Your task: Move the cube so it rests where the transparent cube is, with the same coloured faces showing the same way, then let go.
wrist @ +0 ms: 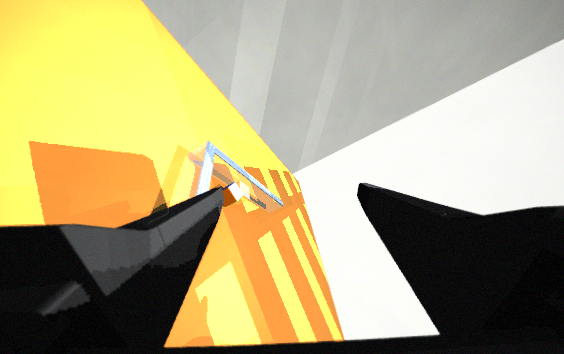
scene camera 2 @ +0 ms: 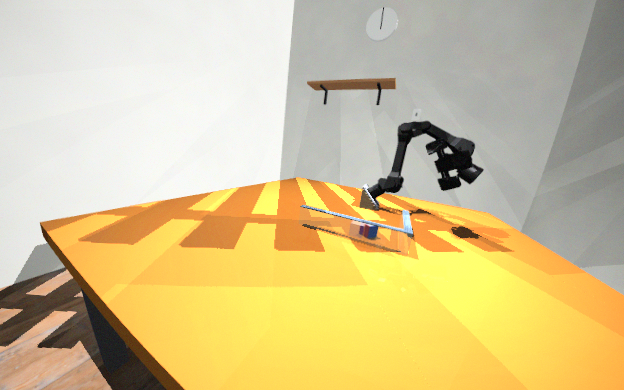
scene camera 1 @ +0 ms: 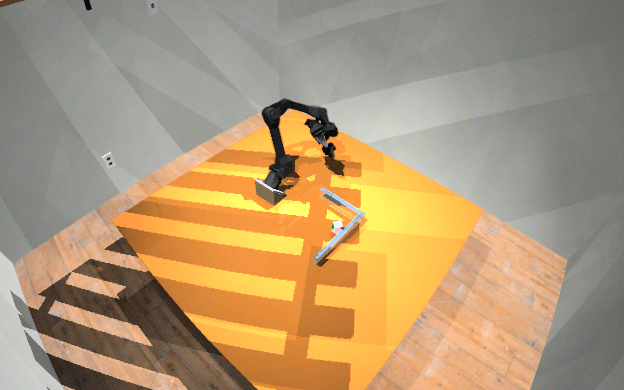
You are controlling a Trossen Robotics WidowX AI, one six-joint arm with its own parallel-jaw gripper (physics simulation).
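Where they show: gripper, fingertip midpoint: (wrist: 290, 191) (scene camera 2: 434, 166) (scene camera 1: 330, 152); arm's base at its link origin: (scene camera 2: 371, 193) (scene camera 1: 269, 185).
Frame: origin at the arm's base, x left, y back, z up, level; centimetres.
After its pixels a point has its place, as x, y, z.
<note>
The cube (scene camera 1: 337, 224) @[3.0, -36.1, -2.1] (scene camera 2: 371, 230) (wrist: 230, 195) @[4.7, -34.6, -2.9] sits on the orange table top inside the corner of a low clear wall. It shows white and green faces in scene camera 1, red and blue in scene camera 2, and white and orange in the wrist view. The transparent cube (scene camera 2: 356, 229) (wrist: 244, 189) is pale and stands right beside it; whether they overlap is hard to tell. My gripper (scene camera 1: 320, 137) (scene camera 2: 440, 165) @[20.0, -18.4, 16.7] (wrist: 290, 191) @[20.0, -18.4, 16.7] is open and empty. It hangs above the table, well away from the cube, whose edge is partly hidden by the left finger in the wrist view.
The L-shaped clear wall (scene camera 1: 342, 236) @[-1.9, -41.9, -0.6] (scene camera 2: 350, 219) @[-1.7, -41.9, -0.4] (wrist: 245, 173) @[2.2, -41.2, -0.2] has light blue top edges and borders the cubes on two sides. The arm's base plate (scene camera 1: 269, 192) @[-4.0, -3.6, 1.0] (scene camera 2: 368, 197) @[-0.5, -6.0, -0.8] stands on the table (scene camera 1: 425, 225) @[31.3, -66.4, -6.1] (scene camera 2: 250, 320) @[-7.7, -75.6, -6.1] (wrist: 90, 75) @[32.0, -45.5, -6.1]. Striped shadows cross the table.
</note>
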